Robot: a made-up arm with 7 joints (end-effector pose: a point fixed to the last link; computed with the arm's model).
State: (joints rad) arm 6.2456 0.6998 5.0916 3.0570 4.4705 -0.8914 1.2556
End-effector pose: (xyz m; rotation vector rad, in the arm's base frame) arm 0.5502 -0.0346 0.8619 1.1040 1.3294 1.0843
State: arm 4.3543 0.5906 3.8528 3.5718 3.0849 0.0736 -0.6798
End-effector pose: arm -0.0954 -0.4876 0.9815 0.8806 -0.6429 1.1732
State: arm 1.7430 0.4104 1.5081 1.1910 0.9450 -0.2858 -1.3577
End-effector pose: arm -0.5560 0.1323 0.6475 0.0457 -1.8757 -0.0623
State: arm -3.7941 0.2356 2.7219 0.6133 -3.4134 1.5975 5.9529
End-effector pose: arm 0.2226 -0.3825 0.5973 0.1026 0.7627 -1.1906
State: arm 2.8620 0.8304 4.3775 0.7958 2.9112 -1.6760 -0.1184
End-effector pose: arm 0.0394 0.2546 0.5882 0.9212 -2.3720 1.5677
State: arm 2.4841 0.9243 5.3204 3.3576 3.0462 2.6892 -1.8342
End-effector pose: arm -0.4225 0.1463 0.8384 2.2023 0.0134 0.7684
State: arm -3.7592 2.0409 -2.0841 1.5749 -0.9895 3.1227 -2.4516
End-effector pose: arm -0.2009 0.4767 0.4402 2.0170 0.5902 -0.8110
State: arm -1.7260 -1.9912 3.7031 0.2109 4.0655 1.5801 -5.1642
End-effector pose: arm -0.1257 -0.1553 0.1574 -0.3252 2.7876 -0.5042
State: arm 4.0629 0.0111 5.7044 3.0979 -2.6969 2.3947 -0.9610
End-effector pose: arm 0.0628 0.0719 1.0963 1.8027 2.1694 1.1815
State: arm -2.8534 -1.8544 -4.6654 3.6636 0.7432 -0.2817 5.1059
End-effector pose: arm 0.5296 0.4273 0.3079 0.3269 1.8625 1.7474
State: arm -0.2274 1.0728 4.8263 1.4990 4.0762 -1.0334 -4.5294
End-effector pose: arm 0.2510 -0.4808 0.4390 2.6888 -0.5049 -0.2035
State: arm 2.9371 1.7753 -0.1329 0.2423 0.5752 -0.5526 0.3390
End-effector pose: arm 0.0960 0.0892 0.0808 0.9477 1.8995 0.8394
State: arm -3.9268 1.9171 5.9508 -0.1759 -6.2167 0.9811 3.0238
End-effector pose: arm 0.1079 -0.0909 0.4158 -0.0751 -0.4696 2.3647
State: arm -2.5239 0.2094 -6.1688 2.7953 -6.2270 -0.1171 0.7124
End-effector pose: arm -0.1970 -0.1450 1.1867 -0.0420 -0.4801 1.4755
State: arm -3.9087 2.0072 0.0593 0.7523 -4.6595 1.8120 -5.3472
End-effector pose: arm -0.0309 -0.1560 -0.0106 1.0088 -1.1130 -0.3287
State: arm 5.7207 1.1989 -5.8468 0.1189 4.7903 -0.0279 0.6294
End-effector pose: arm 0.0617 0.1542 0.2163 -1.9933 -0.7146 0.7117
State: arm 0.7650 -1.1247 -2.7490 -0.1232 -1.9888 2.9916 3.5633
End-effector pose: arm -0.0965 -0.0779 0.2667 0.6698 -1.1772 0.3197
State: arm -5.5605 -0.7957 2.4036 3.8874 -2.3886 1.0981 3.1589
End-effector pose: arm -0.0601 -0.3063 1.0162 -0.0212 0.9362 1.1140
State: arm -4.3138 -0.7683 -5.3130 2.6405 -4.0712 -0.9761 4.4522
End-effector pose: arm -0.0197 -0.3292 1.0267 -0.3735 -0.4382 -0.1540
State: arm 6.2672 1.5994 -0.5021 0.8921 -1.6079 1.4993 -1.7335
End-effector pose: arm 0.1126 -0.3090 0.0307 0.5739 -1.2757 1.9554
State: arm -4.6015 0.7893 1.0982 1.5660 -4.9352 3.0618 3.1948
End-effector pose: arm -0.3871 0.3064 0.6274 0.8152 0.9237 0.7292
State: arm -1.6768 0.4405 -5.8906 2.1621 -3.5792 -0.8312 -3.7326
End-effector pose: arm 0.0458 -0.5837 0.7135 2.0889 -0.7307 0.3513
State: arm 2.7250 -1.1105 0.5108 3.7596 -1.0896 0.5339 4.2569
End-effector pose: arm 0.6975 -0.1803 0.4966 -1.5598 0.1905 -2.1029
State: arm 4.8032 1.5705 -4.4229 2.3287 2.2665 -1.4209 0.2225
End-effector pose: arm 0.3499 -0.5243 0.4165 1.0268 2.1757 1.0441
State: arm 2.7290 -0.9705 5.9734 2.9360 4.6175 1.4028 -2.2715
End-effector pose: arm 0.6105 -0.1550 0.9068 0.7907 1.9517 1.6072
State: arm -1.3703 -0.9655 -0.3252 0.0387 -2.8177 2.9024 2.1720
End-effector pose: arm -0.0932 -0.1079 0.6424 -0.7905 -0.2193 0.2083
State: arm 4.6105 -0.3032 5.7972 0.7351 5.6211 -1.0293 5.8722
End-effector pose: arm -0.1767 -0.3298 0.7285 1.1367 -0.4393 0.5997
